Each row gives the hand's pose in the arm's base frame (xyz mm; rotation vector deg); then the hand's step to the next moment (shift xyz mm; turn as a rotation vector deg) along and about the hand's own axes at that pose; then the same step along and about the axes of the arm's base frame.
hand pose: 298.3 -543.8 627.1 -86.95 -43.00 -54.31
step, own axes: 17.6 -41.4 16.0 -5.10 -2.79 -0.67
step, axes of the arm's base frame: -25.1 21.5 34.5 -4.93 0.00 -3.15
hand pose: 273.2 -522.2 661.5 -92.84 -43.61 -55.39
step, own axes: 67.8 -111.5 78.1 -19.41 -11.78 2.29
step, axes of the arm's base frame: -46.9 103.4 101.1 -18.73 4.98 -12.04
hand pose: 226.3 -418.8 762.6 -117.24 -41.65 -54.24
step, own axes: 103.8 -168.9 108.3 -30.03 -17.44 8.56
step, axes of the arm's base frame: -24.4 200.0 102.2 -26.51 11.35 -21.16
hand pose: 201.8 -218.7 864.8 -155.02 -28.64 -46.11
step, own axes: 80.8 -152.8 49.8 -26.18 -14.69 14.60
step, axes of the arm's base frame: 26.0 175.4 30.1 -19.53 11.95 -24.29
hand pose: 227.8 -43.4 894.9 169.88 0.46 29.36
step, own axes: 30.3 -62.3 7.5 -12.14 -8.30 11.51
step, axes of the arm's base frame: 32.1 61.6 -5.1 -7.45 6.40 -15.89
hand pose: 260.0 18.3 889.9 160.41 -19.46 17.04
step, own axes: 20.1 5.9 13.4 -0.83 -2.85 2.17
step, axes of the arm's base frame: 19.8 -13.8 -6.1 0.32 2.11 -3.00
